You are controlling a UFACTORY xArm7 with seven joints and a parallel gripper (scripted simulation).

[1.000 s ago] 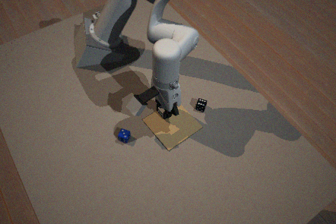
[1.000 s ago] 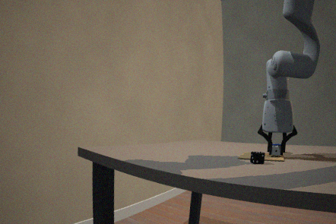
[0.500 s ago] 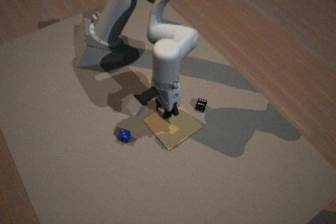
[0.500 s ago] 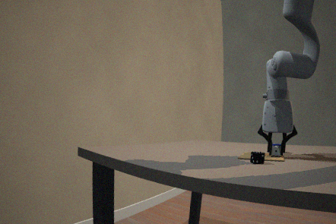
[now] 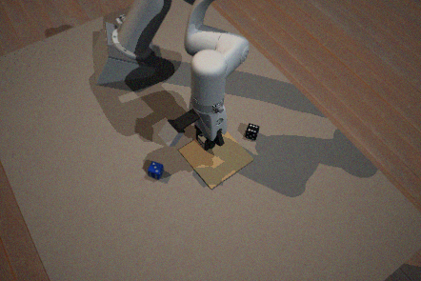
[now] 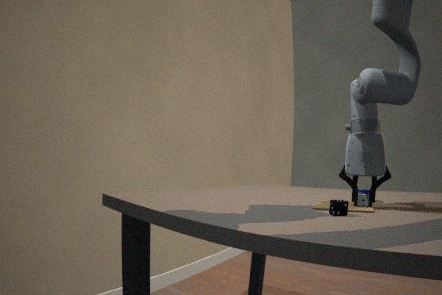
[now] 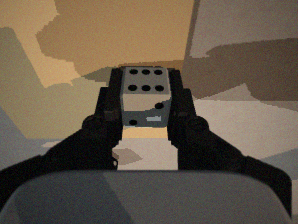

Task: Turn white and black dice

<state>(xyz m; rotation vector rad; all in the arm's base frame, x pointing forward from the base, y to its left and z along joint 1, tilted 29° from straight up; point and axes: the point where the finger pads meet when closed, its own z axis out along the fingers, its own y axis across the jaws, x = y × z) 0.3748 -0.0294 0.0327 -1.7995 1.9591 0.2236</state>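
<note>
Right now the white die is 1 cm below my hand. The rest, counted from my hand: blue die: 15 cm to the right, 1 cm below, 1 cm behind; black die: 12 cm to the left, 5 cm ahead, 1 cm below; tan mat: 4 cm ahead, 2 cm below.
</note>
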